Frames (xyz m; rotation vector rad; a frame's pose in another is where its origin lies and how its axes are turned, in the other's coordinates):
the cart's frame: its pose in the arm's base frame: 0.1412 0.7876 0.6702 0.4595 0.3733 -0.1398
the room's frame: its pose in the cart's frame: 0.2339 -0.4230 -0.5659 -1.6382 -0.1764 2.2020
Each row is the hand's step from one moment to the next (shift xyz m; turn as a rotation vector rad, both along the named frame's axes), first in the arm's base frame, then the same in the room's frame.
Working: the arm's base frame: its pose in the room's frame: -0.4922 0.4413 0.0923 0.9522 0.4124 -2.1139

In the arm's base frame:
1: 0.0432 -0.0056 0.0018 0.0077 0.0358 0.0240
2: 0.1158 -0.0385 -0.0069 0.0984 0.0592 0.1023
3: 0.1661 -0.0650 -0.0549 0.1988 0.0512 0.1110
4: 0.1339 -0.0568 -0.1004 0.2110 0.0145 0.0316
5: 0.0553 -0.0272 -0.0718 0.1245 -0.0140 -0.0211
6: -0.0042 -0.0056 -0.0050 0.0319 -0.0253 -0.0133
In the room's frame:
1: -0.0236 -0.0196 -0.0310 0.0119 -0.0407 0.0110
2: -0.0752 -0.0306 -0.0914 -0.0479 -0.1461 -0.0037
3: -0.0929 -0.0126 -0.1614 -0.1012 -0.1974 -0.0726
4: -0.0504 0.0239 -0.1677 -0.0948 -0.1356 -0.1354
5: -0.0086 0.0291 -0.0896 -0.0533 -0.0432 -0.1069
6: 0.0000 0.0086 -0.0003 -0.0262 0.0075 -0.0331

